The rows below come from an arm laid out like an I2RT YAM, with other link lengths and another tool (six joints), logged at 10 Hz.
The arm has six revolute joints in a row. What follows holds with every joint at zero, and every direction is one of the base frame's.
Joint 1 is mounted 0.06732 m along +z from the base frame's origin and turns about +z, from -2.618 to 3.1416 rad.
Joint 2 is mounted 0.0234 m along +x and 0.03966 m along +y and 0.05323 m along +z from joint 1 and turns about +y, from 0 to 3.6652 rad.
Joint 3 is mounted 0.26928 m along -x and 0.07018 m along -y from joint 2 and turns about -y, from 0 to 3.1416 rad.
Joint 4 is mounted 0.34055 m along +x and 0.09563 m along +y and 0.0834 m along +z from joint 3 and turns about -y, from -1.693 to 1.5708 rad.
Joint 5 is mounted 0.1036 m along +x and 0.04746 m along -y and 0.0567 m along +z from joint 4 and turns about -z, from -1.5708 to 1.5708 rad.
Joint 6 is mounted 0.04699 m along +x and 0.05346 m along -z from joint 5 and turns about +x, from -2.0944 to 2.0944 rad.
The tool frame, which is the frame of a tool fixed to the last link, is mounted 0.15 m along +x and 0.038 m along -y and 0.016 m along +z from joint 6; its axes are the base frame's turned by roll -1.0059, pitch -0.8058 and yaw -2.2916 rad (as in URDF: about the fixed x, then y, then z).
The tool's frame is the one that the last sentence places.
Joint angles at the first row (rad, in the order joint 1, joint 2, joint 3, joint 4, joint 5, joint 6):
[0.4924 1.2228 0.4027 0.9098 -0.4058 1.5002]
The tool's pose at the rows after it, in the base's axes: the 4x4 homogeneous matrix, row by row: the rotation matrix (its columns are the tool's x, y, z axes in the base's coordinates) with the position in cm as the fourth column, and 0 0 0 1 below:
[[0.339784, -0.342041, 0.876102, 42.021], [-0.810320, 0.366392, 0.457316, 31.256], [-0.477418, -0.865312, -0.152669, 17.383], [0, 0, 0, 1]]
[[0.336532, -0.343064, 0.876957, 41.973], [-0.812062, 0.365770, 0.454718, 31.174], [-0.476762, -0.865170, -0.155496, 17.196], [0, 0, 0, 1]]
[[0.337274, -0.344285, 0.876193, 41.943], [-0.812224, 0.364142, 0.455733, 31.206], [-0.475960, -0.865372, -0.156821, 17.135], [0, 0, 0, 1]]
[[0.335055, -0.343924, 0.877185, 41.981], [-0.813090, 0.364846, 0.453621, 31.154], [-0.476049, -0.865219, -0.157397, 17.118], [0, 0, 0, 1]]
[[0.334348, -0.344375, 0.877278, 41.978], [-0.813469, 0.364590, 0.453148, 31.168], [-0.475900, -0.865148, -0.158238, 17.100], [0, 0, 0, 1]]
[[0.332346, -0.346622, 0.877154, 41.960], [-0.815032, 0.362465, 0.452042, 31.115], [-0.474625, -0.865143, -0.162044, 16.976], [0, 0, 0, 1]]
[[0.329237, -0.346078, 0.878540, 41.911], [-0.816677, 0.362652, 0.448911, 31.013], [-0.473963, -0.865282, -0.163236, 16.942], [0, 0, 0, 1]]
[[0.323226, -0.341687, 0.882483, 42.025], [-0.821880, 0.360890, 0.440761, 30.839], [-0.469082, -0.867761, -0.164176, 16.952], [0, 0, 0, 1]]
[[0.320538, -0.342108, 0.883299, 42.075], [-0.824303, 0.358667, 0.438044, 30.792], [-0.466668, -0.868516, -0.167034, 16.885], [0, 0, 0, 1]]
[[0.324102, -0.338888, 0.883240, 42.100], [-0.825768, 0.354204, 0.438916, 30.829], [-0.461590, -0.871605, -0.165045, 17.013], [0, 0, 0, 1]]
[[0.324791, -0.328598, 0.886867, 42.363], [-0.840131, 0.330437, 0.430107, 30.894], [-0.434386, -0.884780, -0.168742, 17.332], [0, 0, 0, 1]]
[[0.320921, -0.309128, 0.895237, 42.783], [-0.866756, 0.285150, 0.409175, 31.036], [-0.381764, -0.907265, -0.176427, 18.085], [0, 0, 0, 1]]
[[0.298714, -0.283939, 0.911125, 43.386], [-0.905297, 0.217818, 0.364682, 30.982], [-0.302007, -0.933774, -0.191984, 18.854], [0, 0, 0, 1]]
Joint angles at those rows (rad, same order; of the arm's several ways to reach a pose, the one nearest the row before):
[0.4909 1.2196 0.3988 0.9104 -0.4020 1.5002]
[0.4909 1.2180 0.3944 0.9100 -0.3993 1.4995]
[0.4915 1.2184 0.3942 0.9090 -0.4003 1.4987]
[0.4909 1.2181 0.3940 0.9083 -0.3985 1.4987]
[0.4916 1.2180 0.3942 0.9071 -0.3973 1.4985]
[0.4909 1.2157 0.3927 0.9020 -0.3973 1.4974]
[0.4909 1.2096 0.3889 0.8981 -0.3940 1.4964]
[0.4898 1.2045 0.3888 0.8896 -0.3873 1.4899]
[0.4893 1.2035 0.3896 0.8837 -0.3855 1.4872]
[0.4893 1.2014 0.3927 0.8780 -0.3877 1.4809]
[0.4922 1.1893 0.4099 0.8316 -0.3822 1.4480]
[0.5023 1.1632 0.4450 0.7370 -0.3613 1.3863]
[0.5193 1.1354 0.4944 0.6066 -0.3114 1.3000]

